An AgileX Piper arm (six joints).
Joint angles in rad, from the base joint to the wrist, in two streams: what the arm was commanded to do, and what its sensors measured. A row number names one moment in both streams.
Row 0, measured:
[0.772 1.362 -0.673 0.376 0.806 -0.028]
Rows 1 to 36, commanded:
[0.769 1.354 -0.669 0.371 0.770 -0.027]
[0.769 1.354 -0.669 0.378 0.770 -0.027]
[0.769 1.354 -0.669 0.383 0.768 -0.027]
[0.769 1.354 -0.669 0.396 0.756 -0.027]
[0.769 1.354 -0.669 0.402 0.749 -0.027]
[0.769 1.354 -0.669 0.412 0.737 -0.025]
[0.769 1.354 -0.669 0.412 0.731 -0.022]
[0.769 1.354 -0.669 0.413 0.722 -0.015]
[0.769 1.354 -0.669 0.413 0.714 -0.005]
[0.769 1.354 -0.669 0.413 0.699 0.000]
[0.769 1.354 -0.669 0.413 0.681 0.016]
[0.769 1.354 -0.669 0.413 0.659 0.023]
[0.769 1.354 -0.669 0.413 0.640 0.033]
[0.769 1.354 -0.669 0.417 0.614 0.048]
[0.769 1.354 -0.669 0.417 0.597 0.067]
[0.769 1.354 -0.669 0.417 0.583 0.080]
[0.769 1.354 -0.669 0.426 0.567 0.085]
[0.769 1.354 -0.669 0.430 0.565 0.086]
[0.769 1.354 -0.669 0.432 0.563 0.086]
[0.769 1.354 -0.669 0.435 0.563 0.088]
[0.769 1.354 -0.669 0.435 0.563 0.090]
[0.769 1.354 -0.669 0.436 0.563 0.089]
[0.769 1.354 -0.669 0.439 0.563 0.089]
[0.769 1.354 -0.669 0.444 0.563 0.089]
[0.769 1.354 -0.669 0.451 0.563 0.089]
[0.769 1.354 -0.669 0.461 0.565 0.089]
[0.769 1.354 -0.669 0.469 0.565 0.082]
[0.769 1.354 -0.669 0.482 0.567 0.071]
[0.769 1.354 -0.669 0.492 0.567 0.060]
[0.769 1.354 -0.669 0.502 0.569 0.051]
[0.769 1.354 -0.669 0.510 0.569 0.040]
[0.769 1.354 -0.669 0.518 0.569 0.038]
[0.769 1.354 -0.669 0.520 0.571 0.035]
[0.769 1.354 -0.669 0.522 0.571 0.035]
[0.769 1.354 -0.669 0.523 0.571 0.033]
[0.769 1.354 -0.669 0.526 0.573 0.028]
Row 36, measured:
[0.772 1.362 -0.671 0.513 0.575 0.050]
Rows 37 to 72, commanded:
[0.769 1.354 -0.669 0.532 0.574 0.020]
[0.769 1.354 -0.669 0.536 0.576 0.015]
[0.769 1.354 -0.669 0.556 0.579 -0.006]
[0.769 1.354 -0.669 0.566 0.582 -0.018]
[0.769 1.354 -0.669 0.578 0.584 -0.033]
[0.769 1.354 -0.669 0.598 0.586 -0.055]
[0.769 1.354 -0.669 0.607 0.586 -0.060]
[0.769 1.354 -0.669 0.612 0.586 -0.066]
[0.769 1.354 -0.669 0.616 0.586 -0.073]
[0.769 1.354 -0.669 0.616 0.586 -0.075]
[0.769 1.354 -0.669 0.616 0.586 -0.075]
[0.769 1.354 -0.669 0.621 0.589 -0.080]
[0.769 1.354 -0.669 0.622 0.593 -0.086]
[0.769 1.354 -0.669 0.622 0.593 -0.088]
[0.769 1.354 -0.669 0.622 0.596 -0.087]
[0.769 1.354 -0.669 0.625 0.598 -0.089]
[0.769 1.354 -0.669 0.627 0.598 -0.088]
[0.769 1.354 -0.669 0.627 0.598 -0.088]
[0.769 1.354 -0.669 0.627 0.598 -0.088]
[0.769 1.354 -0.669 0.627 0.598 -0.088]
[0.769 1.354 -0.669 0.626 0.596 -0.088]
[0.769 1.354 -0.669 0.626 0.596 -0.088]
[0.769 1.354 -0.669 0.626 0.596 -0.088]
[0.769 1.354 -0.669 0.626 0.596 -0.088]
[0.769 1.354 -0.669 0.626 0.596 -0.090]
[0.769 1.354 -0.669 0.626 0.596 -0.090]
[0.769 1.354 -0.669 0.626 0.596 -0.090]
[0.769 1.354 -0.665 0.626 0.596 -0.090]
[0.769 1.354 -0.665 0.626 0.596 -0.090]
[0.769 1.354 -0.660 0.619 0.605 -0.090]
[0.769 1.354 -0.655 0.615 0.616 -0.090]
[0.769 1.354 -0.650 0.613 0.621 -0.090]
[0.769 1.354 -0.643 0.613 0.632 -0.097]
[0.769 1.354 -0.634 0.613 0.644 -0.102]
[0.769 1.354 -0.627 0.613 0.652 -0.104]
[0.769 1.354 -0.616 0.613 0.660 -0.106]
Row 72, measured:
[0.772 1.361 -0.652 0.625 0.600 -0.091]
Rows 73 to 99, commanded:
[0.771 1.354 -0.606 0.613 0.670 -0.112]
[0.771 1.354 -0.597 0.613 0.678 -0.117]
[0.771 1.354 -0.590 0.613 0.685 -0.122]
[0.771 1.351 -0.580 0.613 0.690 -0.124]
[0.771 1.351 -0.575 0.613 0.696 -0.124]
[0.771 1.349 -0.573 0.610 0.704 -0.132]
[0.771 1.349 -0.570 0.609 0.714 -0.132]
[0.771 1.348 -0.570 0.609 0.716 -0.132]
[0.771 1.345 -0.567 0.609 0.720 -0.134]
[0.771 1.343 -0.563 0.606 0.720 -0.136]
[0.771 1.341 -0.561 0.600 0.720 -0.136]
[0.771 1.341 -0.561 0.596 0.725 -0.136]
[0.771 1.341 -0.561 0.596 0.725 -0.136]
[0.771 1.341 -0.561 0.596 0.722 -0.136]
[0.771 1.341 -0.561 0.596 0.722 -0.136]
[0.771 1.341 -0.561 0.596 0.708 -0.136]
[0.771 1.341 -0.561 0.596 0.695 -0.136]
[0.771 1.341 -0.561 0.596 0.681 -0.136]
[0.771 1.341 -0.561 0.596 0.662 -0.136]
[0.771 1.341 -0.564 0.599 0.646 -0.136]
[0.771 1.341 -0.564 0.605 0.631 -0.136]
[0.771 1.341 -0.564 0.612 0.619 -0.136]
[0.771 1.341 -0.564 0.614 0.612 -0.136]
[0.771 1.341 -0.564 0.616 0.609 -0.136]
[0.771 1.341 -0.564 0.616 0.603 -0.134]
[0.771 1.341 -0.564 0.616 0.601 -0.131]
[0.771 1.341 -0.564 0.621 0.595 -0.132]
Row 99, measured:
[0.772 1.348 -0.563 0.612 0.621 -0.132]
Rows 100 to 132, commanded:
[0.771 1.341 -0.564 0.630 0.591 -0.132]
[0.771 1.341 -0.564 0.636 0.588 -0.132]
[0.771 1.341 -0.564 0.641 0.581 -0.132]
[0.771 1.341 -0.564 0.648 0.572 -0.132]
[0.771 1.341 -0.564 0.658 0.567 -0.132]
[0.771 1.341 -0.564 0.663 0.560 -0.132]
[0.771 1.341 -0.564 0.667 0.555 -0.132]
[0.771 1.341 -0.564 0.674 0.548 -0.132]
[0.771 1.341 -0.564 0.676 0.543 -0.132]
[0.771 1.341 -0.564 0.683 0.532 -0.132]
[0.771 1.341 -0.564 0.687 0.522 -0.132]
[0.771 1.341 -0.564 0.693 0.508 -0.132]
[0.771 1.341 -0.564 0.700 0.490 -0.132]
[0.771 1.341 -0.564 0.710 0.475 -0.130]
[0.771 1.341 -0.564 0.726 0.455 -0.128]
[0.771 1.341 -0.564 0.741 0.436 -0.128]
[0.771 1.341 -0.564 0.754 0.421 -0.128]
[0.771 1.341 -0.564 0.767 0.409 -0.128]
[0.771 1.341 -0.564 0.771 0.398 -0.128]
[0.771 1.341 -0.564 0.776 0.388 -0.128]
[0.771 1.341 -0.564 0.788 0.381 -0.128]
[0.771 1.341 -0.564 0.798 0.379 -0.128]
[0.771 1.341 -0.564 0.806 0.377 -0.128]
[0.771 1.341 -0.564 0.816 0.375 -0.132]
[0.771 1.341 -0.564 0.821 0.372 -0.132]
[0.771 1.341 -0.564 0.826 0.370 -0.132]
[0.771 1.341 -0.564 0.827 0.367 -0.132]
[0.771 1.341 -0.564 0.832 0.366 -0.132]
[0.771 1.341 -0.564 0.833 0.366 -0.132]
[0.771 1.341 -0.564 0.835 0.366 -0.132]
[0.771 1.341 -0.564 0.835 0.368 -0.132]
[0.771 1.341 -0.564 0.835 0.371 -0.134]
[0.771 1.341 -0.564 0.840 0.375 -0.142]
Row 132, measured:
[0.772 1.348 -0.563 0.831 0.374 -0.126]
